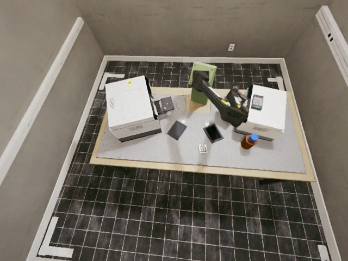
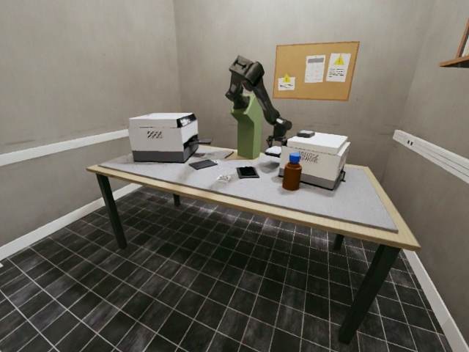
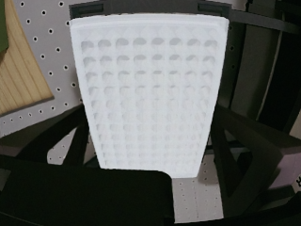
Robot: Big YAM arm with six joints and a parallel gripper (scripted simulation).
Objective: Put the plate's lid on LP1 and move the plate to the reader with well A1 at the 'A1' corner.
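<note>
Now: hand 220 mm short of the dark flat lid, 130 mm to the left of it and 100 mm above it. Round my hand: brown capped bottle: 320 mm ahead, 140 mm to the left; white well plate: right at my hand.
</note>
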